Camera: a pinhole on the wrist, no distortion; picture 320 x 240 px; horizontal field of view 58.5 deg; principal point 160.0 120.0 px. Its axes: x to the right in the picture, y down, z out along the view. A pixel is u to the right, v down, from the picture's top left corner.
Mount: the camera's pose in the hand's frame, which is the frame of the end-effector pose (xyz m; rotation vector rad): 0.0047 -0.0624 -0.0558 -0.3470 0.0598 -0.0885
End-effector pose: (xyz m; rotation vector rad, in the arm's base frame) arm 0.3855 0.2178 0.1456 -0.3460 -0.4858 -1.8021
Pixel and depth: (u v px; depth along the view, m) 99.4 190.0 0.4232
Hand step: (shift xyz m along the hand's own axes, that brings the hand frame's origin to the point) -0.0455 0.1859 0.3099
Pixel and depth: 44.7 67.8 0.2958
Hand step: -0.0963 -0.0018 0.2455
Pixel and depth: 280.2 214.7 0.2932
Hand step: 0.1564 0.1154 0.1808
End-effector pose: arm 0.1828 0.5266 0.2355 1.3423 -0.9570 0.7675
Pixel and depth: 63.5 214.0 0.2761
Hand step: -0.0608 0.1247 0.1763
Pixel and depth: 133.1 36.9 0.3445
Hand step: -0.0098 -0.0371 0.3033
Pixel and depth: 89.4 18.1 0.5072
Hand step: -0.0964 -0.0489 0.4876
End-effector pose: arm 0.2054 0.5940 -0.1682 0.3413 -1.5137 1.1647
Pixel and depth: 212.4 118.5 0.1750
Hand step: 0.0494 -0.0074 0.1074
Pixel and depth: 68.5 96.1 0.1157
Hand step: -0.0244 -0.0289 0.0577
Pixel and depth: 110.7 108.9 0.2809
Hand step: -0.0236 0.0267 0.2137
